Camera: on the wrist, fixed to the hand. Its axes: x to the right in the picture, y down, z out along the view.
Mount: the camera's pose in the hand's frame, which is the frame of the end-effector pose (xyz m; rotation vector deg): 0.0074 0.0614 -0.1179 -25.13 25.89 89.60
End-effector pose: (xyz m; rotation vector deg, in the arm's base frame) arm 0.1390 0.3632 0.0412 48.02 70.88 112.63
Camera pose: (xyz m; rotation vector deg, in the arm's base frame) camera 0.0293 0.2897 0.0581 -48.81 -1.91 -132.32
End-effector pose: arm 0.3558 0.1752 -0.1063 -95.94 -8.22 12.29
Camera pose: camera 0.3875 0.0555 -0.1553 -107.10 91.53 56.52
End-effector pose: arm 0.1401 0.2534 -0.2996 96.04 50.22 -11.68
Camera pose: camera 0.1480 0.3598 -0.2200 88.49 -15.73 77.30
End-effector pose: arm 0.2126 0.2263 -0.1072 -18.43 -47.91 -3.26
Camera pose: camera 0.3132 0.2495 -0.1913 -71.42 3.15 64.08
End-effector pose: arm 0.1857 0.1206 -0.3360 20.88 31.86 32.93
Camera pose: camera 0.0968 0.1931 -0.4036 10.53 26.79 130.99
